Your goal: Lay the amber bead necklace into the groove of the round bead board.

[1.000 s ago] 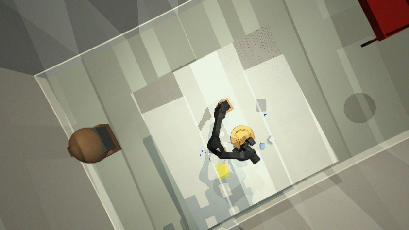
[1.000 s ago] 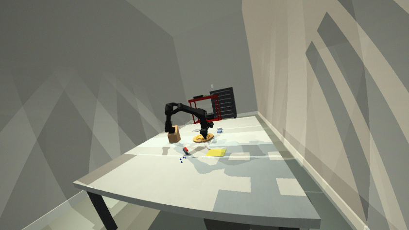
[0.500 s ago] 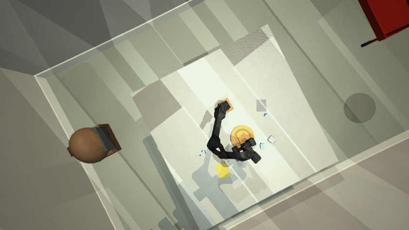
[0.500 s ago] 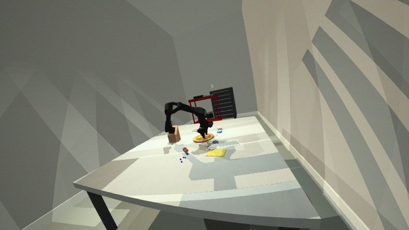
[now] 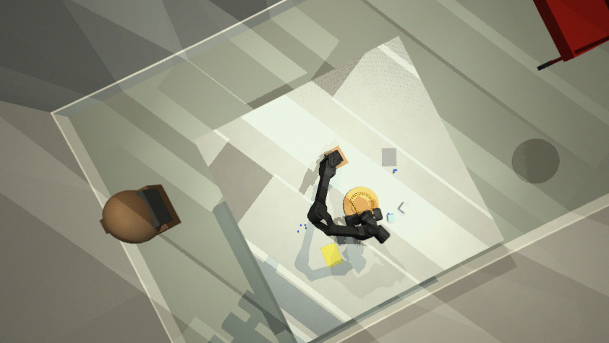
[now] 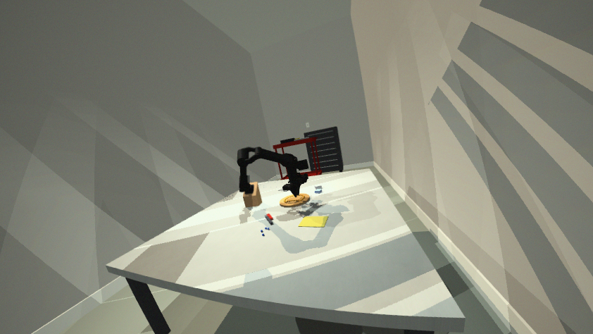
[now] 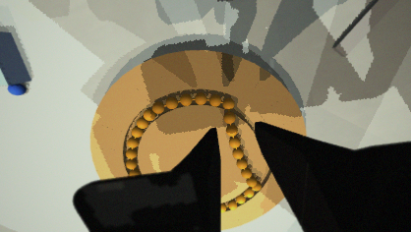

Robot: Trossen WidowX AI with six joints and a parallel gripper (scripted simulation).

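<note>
Now: the round bead board 4 cm behind my gripper tip, 4 cm to the left of it and 4 cm below it. The rest, counted from my gripper tip: light blue cube (12 cm ahead, 15 cm to the left, 3 cm below); then red-handled tool (12 cm behind, 19 cm to the right, 4 cm below); then white cube (11 cm ahead, 24 cm to the left, 3 cm below).
</note>
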